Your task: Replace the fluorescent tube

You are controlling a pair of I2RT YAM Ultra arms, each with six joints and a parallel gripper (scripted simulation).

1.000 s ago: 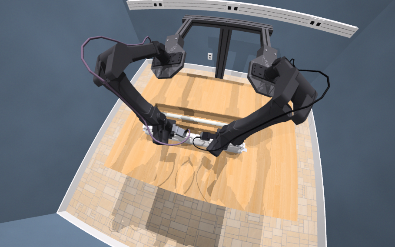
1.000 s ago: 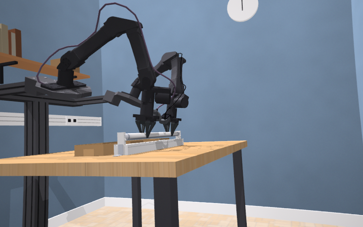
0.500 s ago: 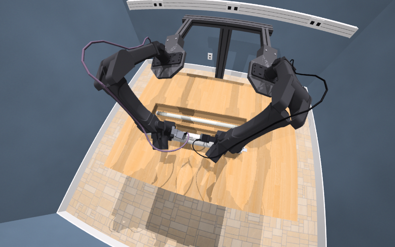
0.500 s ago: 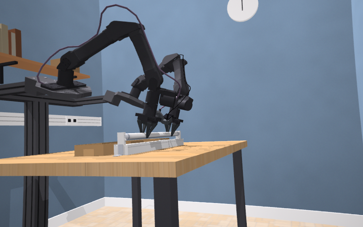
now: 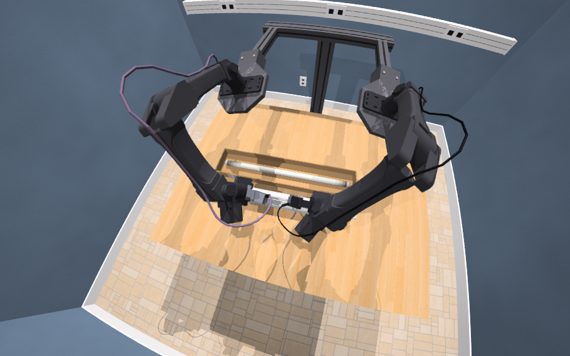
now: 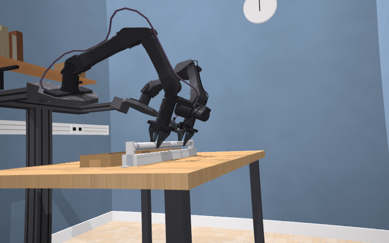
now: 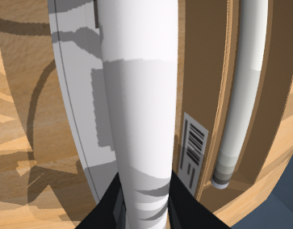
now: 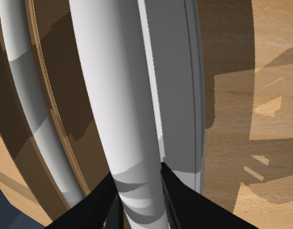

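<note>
My right hand is 12 cm to the right of the LED tube. Also, from my right hand: light fixture (12 cm to the left, 1 cm below); then brown carton (14 cm behind, 12 cm to the left, 4 cm below); then old fluorescent tube (14 cm behind, 12 cm to the left, 5 cm below).
</note>
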